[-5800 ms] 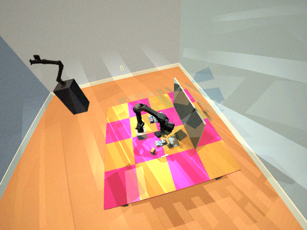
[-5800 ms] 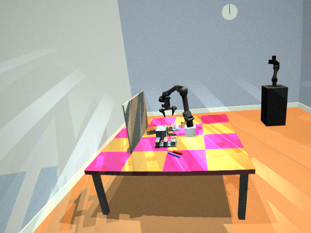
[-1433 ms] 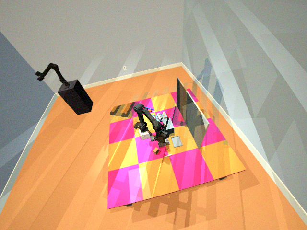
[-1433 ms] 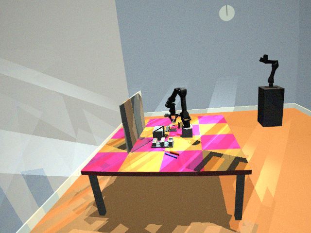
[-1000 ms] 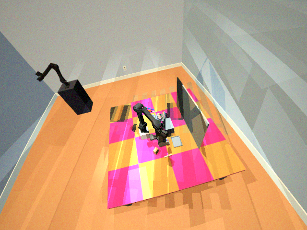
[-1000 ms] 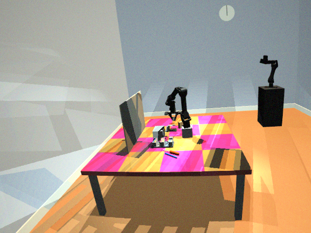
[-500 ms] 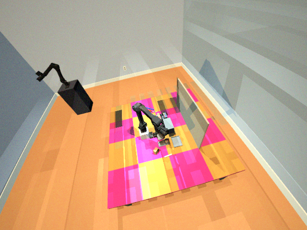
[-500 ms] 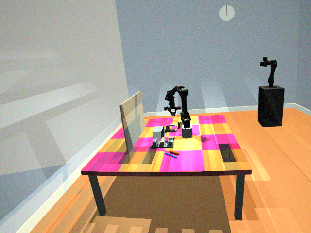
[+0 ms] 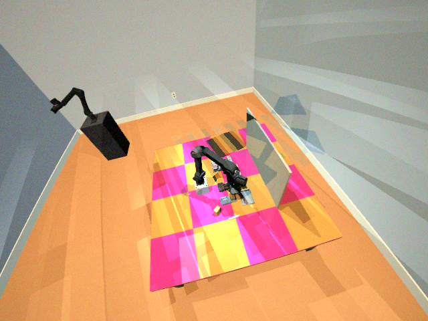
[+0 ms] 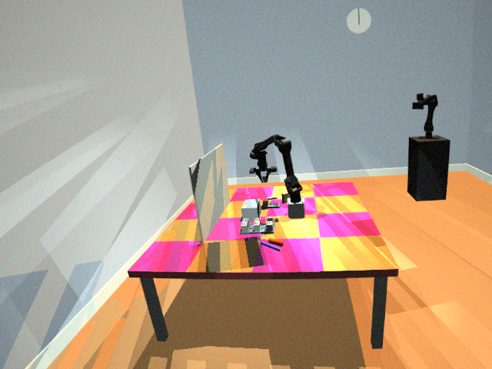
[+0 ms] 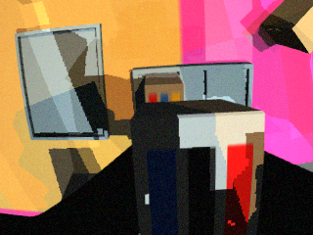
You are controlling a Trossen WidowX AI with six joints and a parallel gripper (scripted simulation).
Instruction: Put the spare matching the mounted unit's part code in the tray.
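The flat grey tray lies 110 mm ahead of my gripper tip, 10 mm to the left of it and 170 mm below it. The rest, counted from my gripper tip: brown block 140 mm behind, 50 mm to the right, 140 mm below; then grey mounted unit 70 mm ahead, 220 mm to the left, 130 mm below; then small rack 30 mm behind, 30 mm to the left, 170 mm below.
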